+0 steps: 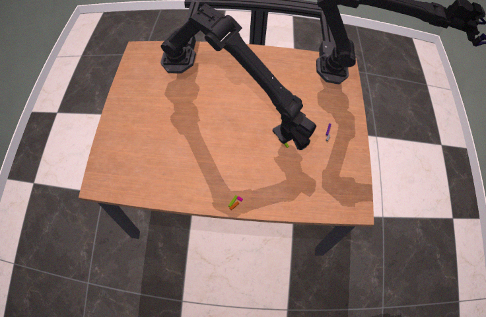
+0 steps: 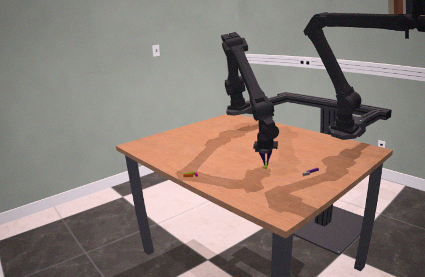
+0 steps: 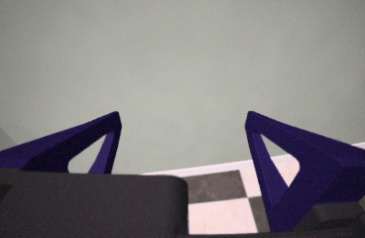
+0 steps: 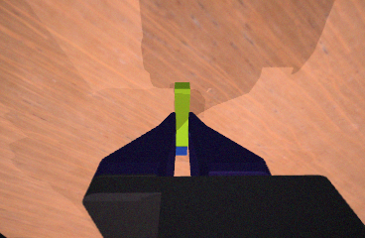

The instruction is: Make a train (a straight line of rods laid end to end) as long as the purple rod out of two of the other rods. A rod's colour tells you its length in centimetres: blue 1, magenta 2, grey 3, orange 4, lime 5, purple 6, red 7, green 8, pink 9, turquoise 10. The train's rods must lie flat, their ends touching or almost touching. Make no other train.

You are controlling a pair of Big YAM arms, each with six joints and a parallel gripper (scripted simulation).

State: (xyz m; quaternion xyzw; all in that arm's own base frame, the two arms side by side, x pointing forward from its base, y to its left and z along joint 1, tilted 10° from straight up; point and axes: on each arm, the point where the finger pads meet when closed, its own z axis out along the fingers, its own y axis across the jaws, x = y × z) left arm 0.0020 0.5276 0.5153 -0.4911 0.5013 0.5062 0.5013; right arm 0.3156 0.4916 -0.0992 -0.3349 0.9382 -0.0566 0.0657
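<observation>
Right now my right hand is 2 cm to the left of the blue rod, 2 cm past it and 1 cm above it. From my right hand the other things lie so: purple rod 19 cm to the left, 8 cm behind, 1 cm below; grey rod 19 cm to the left, 4 cm behind, 1 cm below; magenta rod 26 cm ahead, 17 cm to the right, 1 cm below.
</observation>
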